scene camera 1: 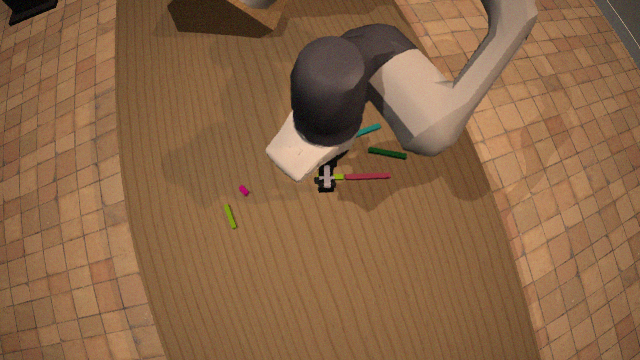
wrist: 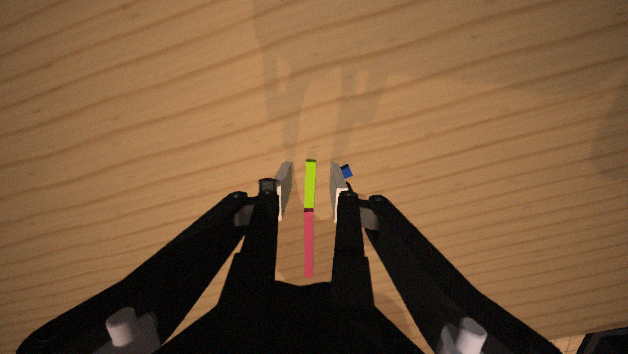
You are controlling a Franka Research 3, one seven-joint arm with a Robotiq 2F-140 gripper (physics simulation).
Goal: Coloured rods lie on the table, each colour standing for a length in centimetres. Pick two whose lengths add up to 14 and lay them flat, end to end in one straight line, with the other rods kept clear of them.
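Observation:
A lime rod [scene camera 1: 339, 177] [wrist: 310, 182] lies flat on the table, in line with a pinkish-red rod [scene camera 1: 367, 176] [wrist: 309, 245]. Their facing ends touch or nearly touch; I cannot tell if a thin gap is there. My gripper [scene camera 1: 326, 179] [wrist: 310, 175] is partly open around the lime rod, with bare table showing between the rod and each finger pad in the wrist view. A dark green rod [scene camera 1: 387, 153] and a teal rod [scene camera 1: 368, 130], partly hidden by the arm, lie apart from the line. A small blue rod [wrist: 347, 171] shows just outside the right finger.
A short magenta rod [scene camera 1: 243, 190] and a yellow-green rod [scene camera 1: 230, 216] lie off to the left in the scene view. A brown wooden block-like object [scene camera 1: 220, 20] stands at the top of the table [scene camera 1: 325, 280]. The arm covers part of the upper middle.

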